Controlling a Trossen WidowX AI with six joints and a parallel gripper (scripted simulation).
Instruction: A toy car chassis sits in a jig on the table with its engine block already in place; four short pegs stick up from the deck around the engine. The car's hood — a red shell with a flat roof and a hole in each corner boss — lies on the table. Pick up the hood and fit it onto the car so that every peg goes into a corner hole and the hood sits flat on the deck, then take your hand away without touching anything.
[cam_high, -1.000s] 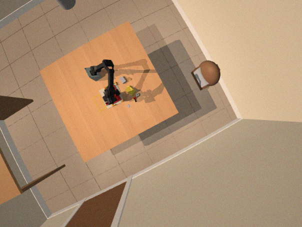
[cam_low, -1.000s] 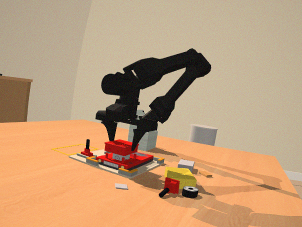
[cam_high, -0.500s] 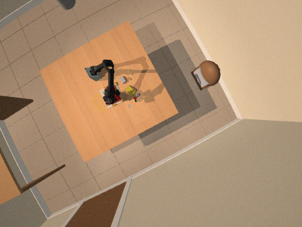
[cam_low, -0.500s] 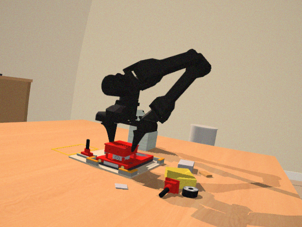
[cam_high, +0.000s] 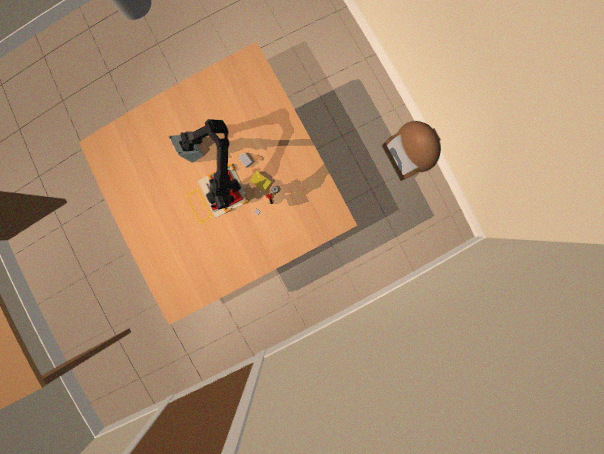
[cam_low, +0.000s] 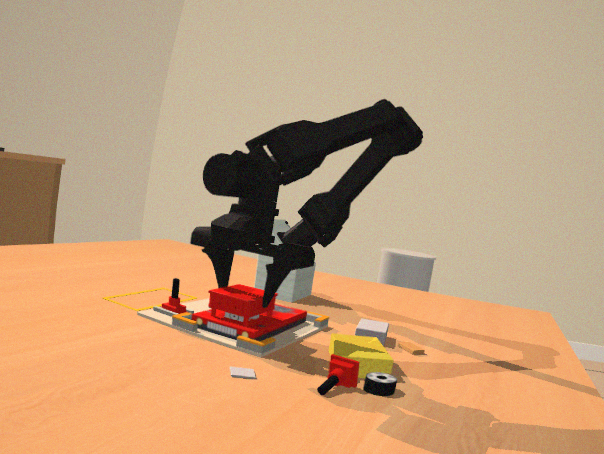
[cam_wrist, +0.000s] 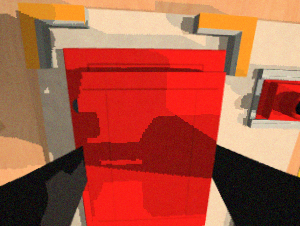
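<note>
The hood is 10 mm above my gripper tip. The rest, counted from my gripper tip: grey plate 170 mm ahead, 90 mm to the left, 50 mm below; pale jig 40 mm below, 30 mm behind, 20 mm to the right; grey engine block 20 mm below, 10 mm to the left.
</note>
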